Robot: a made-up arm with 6 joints. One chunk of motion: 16 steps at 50 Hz.
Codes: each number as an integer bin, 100 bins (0 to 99) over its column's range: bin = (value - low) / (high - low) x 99, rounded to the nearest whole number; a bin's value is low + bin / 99 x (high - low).
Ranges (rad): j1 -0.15..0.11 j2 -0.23..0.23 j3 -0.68..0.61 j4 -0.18..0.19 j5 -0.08..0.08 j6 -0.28..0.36
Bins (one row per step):
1: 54 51 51 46 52 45
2: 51 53 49 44 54 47
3: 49 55 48 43 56 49
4: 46 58 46 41 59 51
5: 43 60 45 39 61 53
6: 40 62 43 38 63 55
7: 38 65 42 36 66 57
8: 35 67 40 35 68 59
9: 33 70 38 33 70 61
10: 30 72 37 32 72 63
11: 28 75 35 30 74 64
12: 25 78 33 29 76 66
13: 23 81 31 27 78 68
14: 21 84 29 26 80 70
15: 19 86 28 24 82 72
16: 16 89 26 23 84 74
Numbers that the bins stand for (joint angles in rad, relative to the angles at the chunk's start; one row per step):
1: -0.0082 0.0070 -0.0155 -0.0081 0.0040 0.0109
2: -0.0161 0.0163 -0.0415 -0.0156 0.0073 0.0238
3: -0.0213 0.0256 -0.0545 -0.0193 0.0105 0.0368
4: -0.0292 0.0395 -0.0806 -0.0268 0.0154 0.0497
5: -0.0371 0.0488 -0.0936 -0.0342 0.0186 0.0626
6: -0.0449 0.0581 -0.1197 -0.0380 0.0218 0.0756
7: -0.0502 0.0720 -0.1327 -0.0455 0.0267 0.0885
8: -0.0581 0.0813 -0.1588 -0.0492 0.0299 0.1014
9: -0.0633 0.0953 -0.1848 -0.0567 0.0331 0.1143
10: -0.0712 0.1045 -0.1979 -0.0604 0.0364 0.1273
11: -0.0765 0.1185 -0.2239 -0.0679 0.0396 0.1337
12: -0.0843 0.1324 -0.2500 -0.0716 0.0428 0.1467
13: -0.0896 0.1464 -0.2761 -0.0791 0.0461 0.1596
14: -0.0948 0.1603 -0.3021 -0.0828 0.0493 0.1725
15: -0.1001 0.1696 -0.3152 -0.0903 0.0525 0.1855
16: -0.1080 0.1835 -0.3412 -0.0940 0.0558 0.1984

